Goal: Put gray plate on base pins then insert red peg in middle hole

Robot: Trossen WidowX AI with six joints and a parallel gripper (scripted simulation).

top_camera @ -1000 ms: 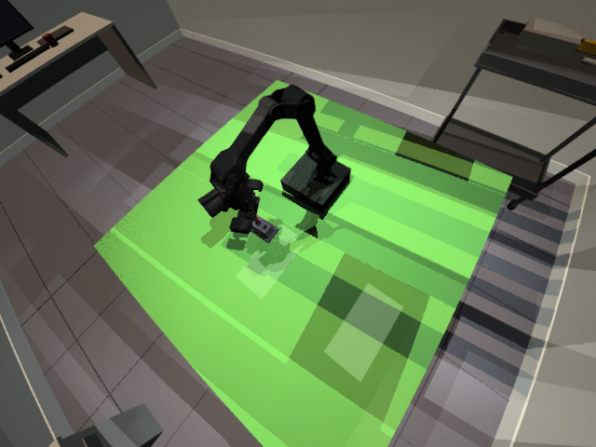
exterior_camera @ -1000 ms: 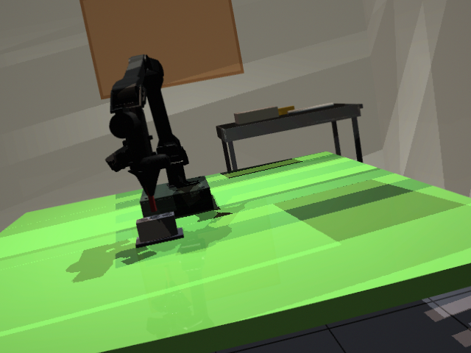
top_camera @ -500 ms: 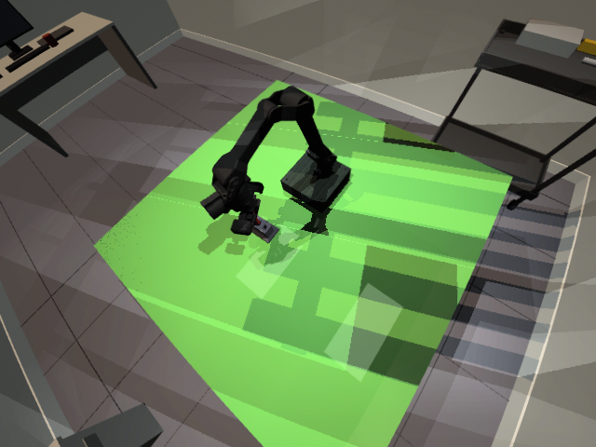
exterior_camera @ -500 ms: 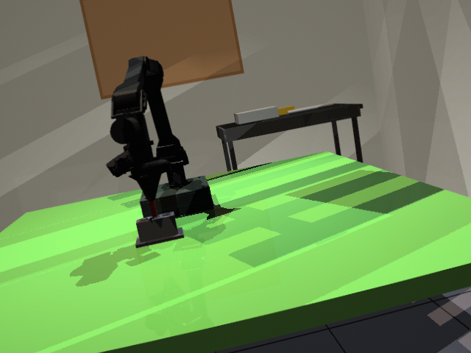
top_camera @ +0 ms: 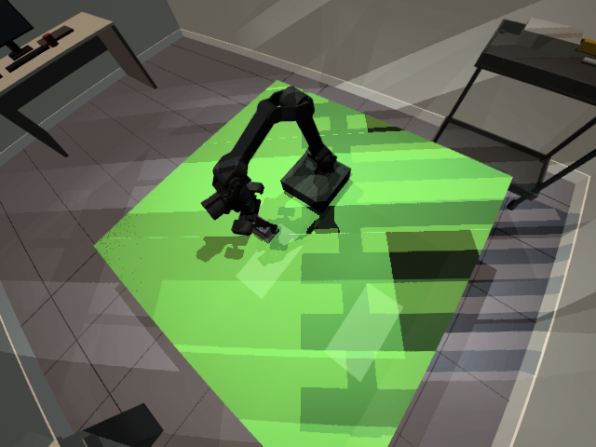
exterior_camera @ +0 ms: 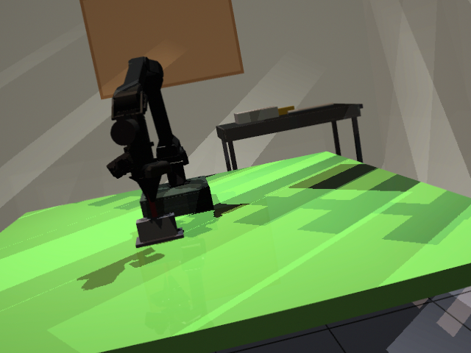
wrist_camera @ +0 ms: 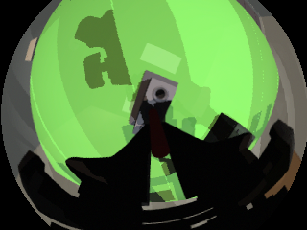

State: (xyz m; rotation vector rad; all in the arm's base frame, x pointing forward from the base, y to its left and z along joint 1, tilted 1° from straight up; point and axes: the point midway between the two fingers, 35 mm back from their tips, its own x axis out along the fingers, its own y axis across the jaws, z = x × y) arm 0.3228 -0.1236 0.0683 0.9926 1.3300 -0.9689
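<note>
Right now my gripper tip is right at the red peg. From my gripper tip the other things lie so: gray plate 50 mm below.
</note>
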